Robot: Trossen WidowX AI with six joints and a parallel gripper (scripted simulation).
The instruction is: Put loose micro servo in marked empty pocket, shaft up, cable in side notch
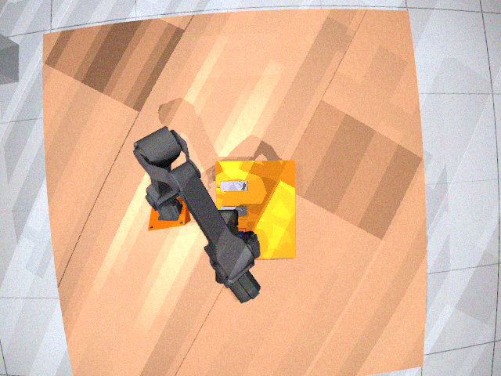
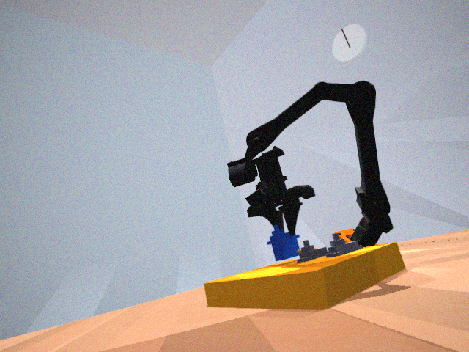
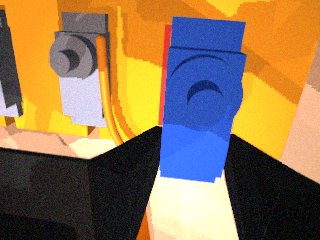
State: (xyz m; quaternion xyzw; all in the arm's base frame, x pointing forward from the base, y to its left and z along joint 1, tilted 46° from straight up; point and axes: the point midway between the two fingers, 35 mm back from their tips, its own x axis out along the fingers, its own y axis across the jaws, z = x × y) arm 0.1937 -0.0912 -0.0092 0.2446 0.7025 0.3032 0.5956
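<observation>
Right now the yellow deck is 120 mm ahead of my gripper tip, 80 mm to the left of it and 80 mm below it.
</observation>
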